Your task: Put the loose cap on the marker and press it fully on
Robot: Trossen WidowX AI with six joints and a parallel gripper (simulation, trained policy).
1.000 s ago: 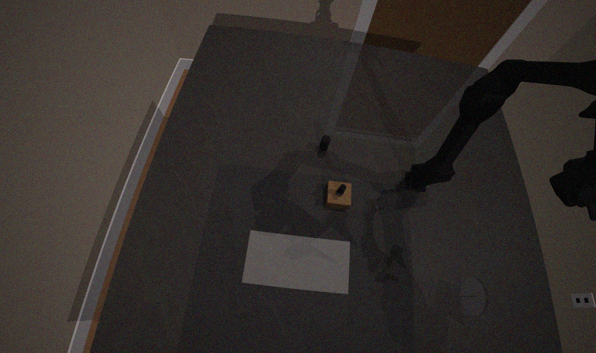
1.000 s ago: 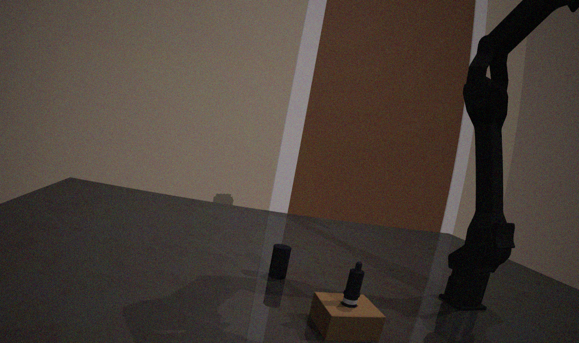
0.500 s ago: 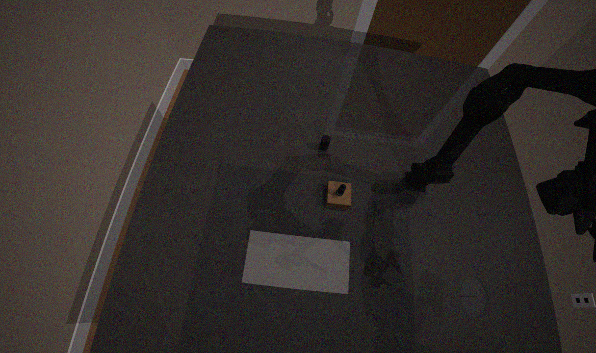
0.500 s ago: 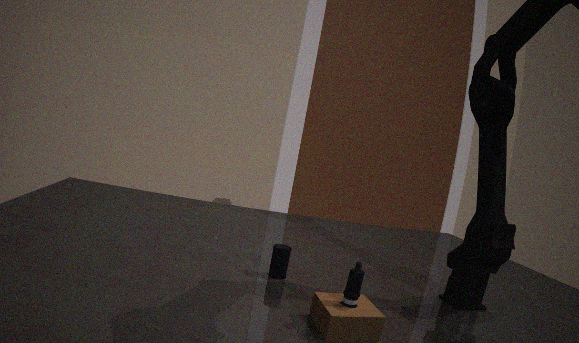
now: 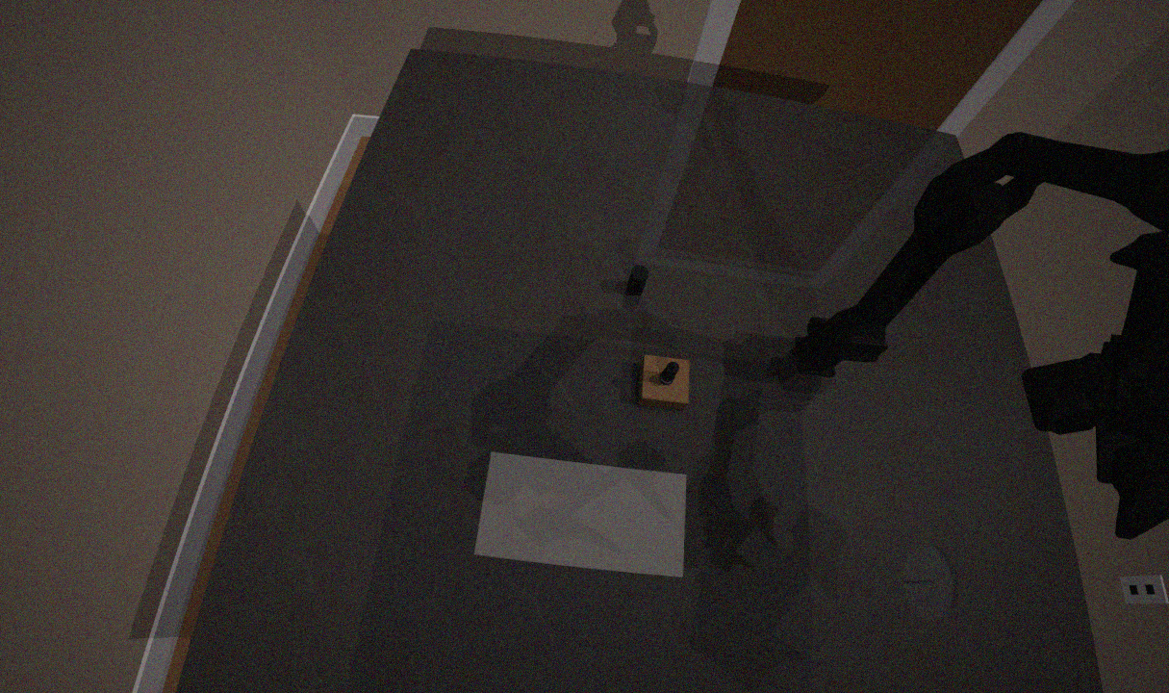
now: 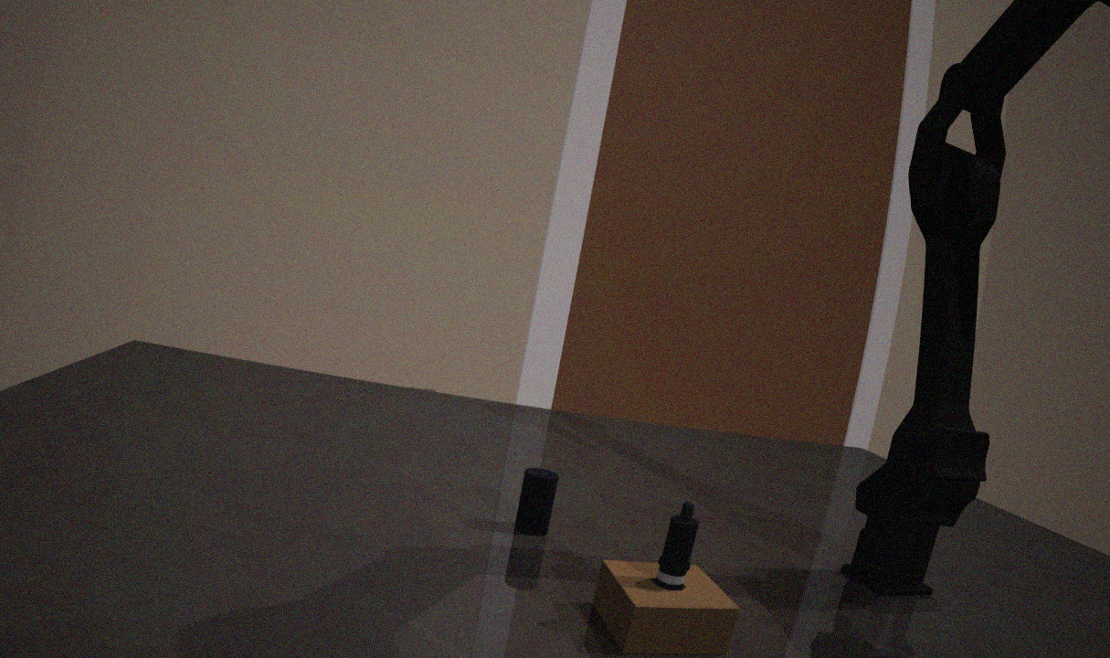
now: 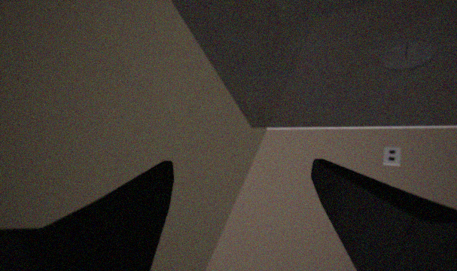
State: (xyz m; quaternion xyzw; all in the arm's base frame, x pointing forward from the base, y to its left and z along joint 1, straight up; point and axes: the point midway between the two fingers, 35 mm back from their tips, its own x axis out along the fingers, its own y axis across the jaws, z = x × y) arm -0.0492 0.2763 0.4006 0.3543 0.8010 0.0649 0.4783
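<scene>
Now: gripper tip 380 mm to the left of the dark cap, 370 mm short of it and 350 mm above it. Also, from my gripper tip: tan holder block 360 mm below, 320 mm ahead, 210 mm to the right.
</scene>
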